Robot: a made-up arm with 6 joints. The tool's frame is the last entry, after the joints. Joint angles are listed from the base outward.
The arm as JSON. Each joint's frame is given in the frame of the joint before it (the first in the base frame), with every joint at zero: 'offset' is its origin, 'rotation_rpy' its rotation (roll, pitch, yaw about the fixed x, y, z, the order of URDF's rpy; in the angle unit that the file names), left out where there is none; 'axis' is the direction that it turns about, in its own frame. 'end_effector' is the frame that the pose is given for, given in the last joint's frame.
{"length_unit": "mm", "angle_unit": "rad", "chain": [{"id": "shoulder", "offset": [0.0, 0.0, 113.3], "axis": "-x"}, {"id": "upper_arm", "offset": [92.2, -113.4, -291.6], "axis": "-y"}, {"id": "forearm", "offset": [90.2, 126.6, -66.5], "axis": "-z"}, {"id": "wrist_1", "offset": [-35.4, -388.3, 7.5], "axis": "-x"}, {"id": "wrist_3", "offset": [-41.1, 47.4, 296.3], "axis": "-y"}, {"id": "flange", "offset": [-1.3, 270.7, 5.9], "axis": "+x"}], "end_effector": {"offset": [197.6, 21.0, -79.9]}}
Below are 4 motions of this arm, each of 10 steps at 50 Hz.
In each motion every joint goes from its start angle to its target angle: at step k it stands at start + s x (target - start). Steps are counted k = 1, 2, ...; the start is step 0. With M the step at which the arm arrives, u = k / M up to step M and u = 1 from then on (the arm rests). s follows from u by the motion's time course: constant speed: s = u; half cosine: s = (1 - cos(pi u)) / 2; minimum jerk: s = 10 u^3 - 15 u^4 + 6 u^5.
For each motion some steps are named. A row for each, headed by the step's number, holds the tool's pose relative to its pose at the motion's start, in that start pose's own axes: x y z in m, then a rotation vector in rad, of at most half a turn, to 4 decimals.
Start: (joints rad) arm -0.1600 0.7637 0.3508 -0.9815 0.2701 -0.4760
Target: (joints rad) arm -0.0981 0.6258 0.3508 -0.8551 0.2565 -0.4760
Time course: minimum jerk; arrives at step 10
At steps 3, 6, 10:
3: 0.0074 0.0134 -0.0058 -0.0370 0.0171 0.0069
6: 0.0290 0.0544 -0.0279 -0.1554 0.0714 0.0306
10: 0.0406 0.0782 -0.0439 -0.2280 0.1044 0.0461

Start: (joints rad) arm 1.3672 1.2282 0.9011 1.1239 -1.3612 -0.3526
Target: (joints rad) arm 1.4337 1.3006 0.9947 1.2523 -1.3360 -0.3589
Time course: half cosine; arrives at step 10
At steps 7, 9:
7: 0.0332 0.0095 0.0211 0.0323 0.0112 -0.0760
9: 0.0405 0.0115 0.0260 0.0389 0.0143 -0.0923

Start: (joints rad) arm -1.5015 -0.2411 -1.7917 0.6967 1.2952 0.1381
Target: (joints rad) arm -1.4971 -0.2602 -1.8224 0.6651 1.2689 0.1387
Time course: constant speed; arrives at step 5
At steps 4, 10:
4: 0.0064 -0.0120 0.0053 0.0295 0.0011 -0.0346
10: 0.0079 -0.0151 0.0065 0.0370 0.0015 -0.0432

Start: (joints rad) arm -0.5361 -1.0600 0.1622 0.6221 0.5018 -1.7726
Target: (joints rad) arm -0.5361 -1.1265 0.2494 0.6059 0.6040 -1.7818
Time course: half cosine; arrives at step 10
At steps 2, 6, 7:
2: 0.0004 -0.0005 -0.0006 -0.0020 0.0029 0.0008
6: 0.0030 -0.0035 -0.0037 -0.0151 0.0193 0.0050
7: 0.0036 -0.0043 -0.0045 -0.0189 0.0233 0.0060

